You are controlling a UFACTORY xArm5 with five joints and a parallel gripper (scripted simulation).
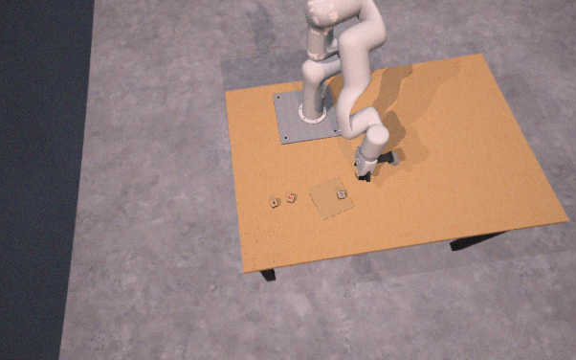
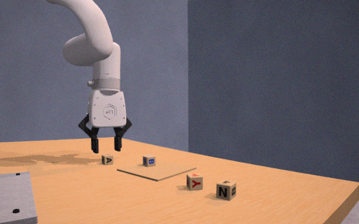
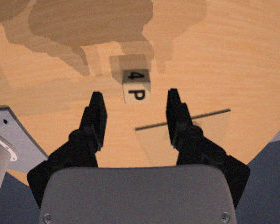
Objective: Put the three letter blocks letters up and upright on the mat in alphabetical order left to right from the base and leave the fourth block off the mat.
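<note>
Now: hand 140 mm to the left of the thin tan mat, 60 mm short of it and 50 mm above it. The rest, counted from my hand: blue-lettered block (100 mm to the right, 70 mm ahead, 30 mm below); black-lettered block (370 mm to the right, 40 mm below, 30 mm ahead); red-lettered block (300 mm to the right, 40 mm below, 20 mm ahead).
</note>
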